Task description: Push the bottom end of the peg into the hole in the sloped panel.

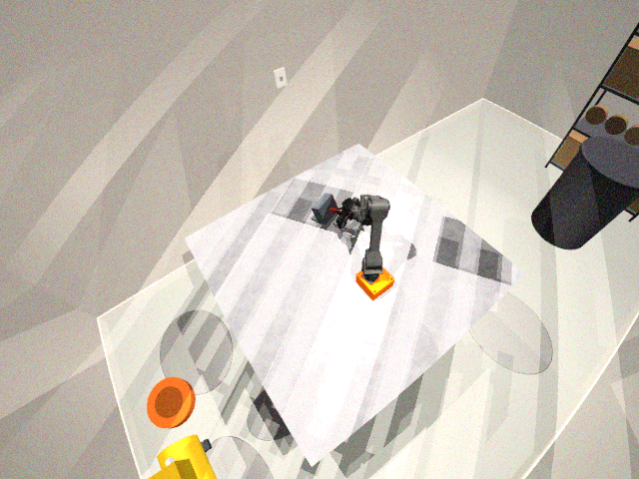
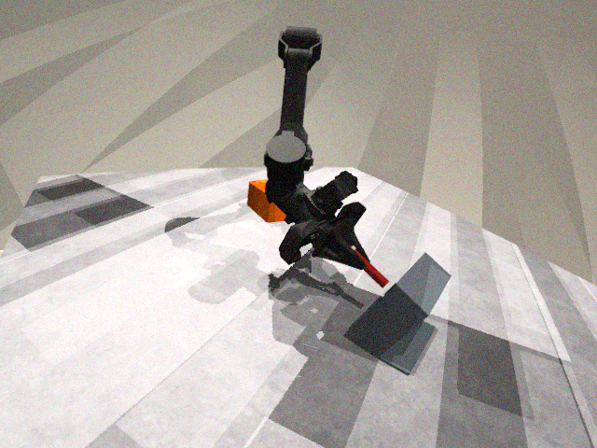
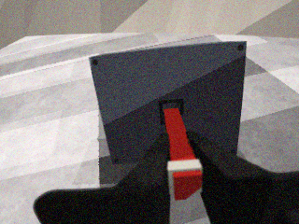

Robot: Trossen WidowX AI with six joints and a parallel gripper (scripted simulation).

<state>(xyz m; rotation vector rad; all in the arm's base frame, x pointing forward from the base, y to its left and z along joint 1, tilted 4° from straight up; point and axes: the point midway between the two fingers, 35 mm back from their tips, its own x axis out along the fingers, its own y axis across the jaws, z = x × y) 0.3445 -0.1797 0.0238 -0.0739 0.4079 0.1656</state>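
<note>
Now: the sloped panel 70 mm ahead of my gripper tip, 30 mm below it and 10 mm to the left of it. Also, from my gripper tip: red peg (20 mm behind).
</note>
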